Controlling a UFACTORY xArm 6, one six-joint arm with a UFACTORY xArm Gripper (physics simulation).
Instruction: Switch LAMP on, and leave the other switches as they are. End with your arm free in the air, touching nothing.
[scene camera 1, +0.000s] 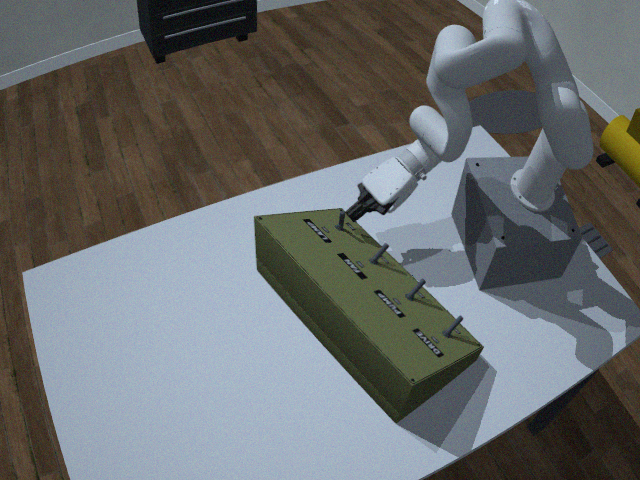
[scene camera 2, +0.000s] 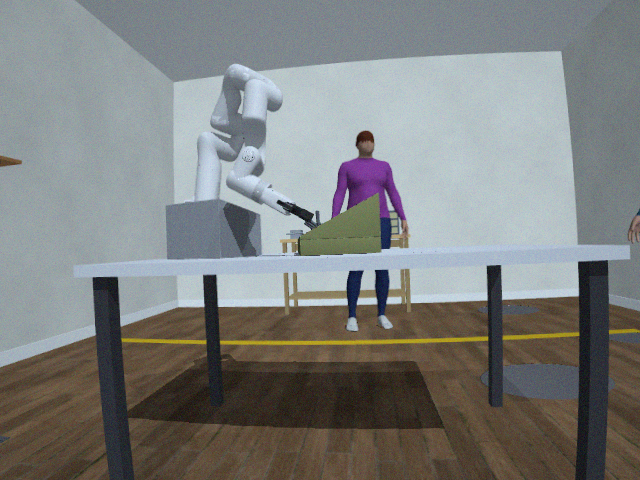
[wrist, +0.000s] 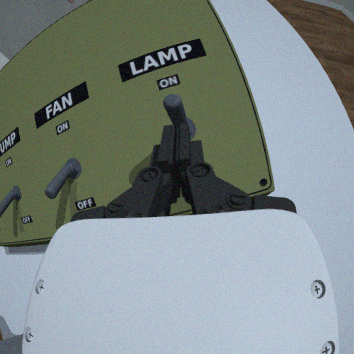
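Pixels of known places: gripper, fingertip midpoint: (scene camera 1: 349, 217) (scene camera 2: 311, 218) (wrist: 178, 142); arm's base, origin of the base link: (scene camera 1: 532, 190) (scene camera 2: 205, 209).
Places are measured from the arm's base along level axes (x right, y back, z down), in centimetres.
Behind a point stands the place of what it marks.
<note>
The LAMP lever (scene camera 1: 341, 221) @[x 20.9, y -43.2, z 6.8 cm] (scene camera 2: 317, 218) @[x 21.9, y -42.8, z 6.9 cm] (wrist: 174, 108) @[x 21.4, y -42.2, z 4.7 cm] leans toward its ON mark. The FAN lever (scene camera 1: 379, 253) @[x 9.2, y -41.3, z 7.1 cm] (wrist: 62, 179) @[x 10.0, y -40.6, z 7.1 cm] and PUMP lever (scene camera 1: 415, 289) @[x -2.7, y -40.6, z 7.1 cm] (wrist: 9, 200) @[x -2.0, y -40.3, z 7.8 cm] lean the other way, toward OFF; the DRIVE lever (scene camera 1: 453, 326) @[x -14.7, y -39.7, z 7.1 cm] leans like them in scene camera 1. All stand on the sloped face of the olive switch box (scene camera 1: 299, 248) @[x 15.7, y -57.8, z 1.7 cm] (scene camera 2: 351, 232) @[x 27.7, y -53.0, z 12.0 cm] (wrist: 115, 25) @[x 17.2, y -55.0, z 3.2 cm]. My gripper (scene camera 1: 349, 215) @[x 21.0, y -41.0, z 6.8 cm] (scene camera 2: 312, 217) @[x 21.0, y -41.0, z 6.8 cm] (wrist: 178, 142) @[x 21.0, y -41.0, z 6.8 cm] is shut and empty. Its fingertips are close beside the LAMP lever, on the OFF side, partly covering its base; I cannot tell whether they touch it. LAMP's OFF mark is hidden in the wrist view.
The box stands on a white table (scene camera 1: 155, 335) @[x 23.0, y -91.6, z 18.7 cm] (scene camera 2: 465, 255) @[x 54.0, y -77.7, z 19.4 cm]. The grey robot pedestal (scene camera 1: 522, 258) @[x -10.4, y -12.1, z 7.7 cm] (scene camera 2: 193, 232) @[x 11.4, y 1.3, z 9.3 cm] stands on the low side of the box. A person (scene camera 2: 366, 180) stands behind the table. A yellow object (scene camera 1: 622, 147) is at the right edge of scene camera 1.
</note>
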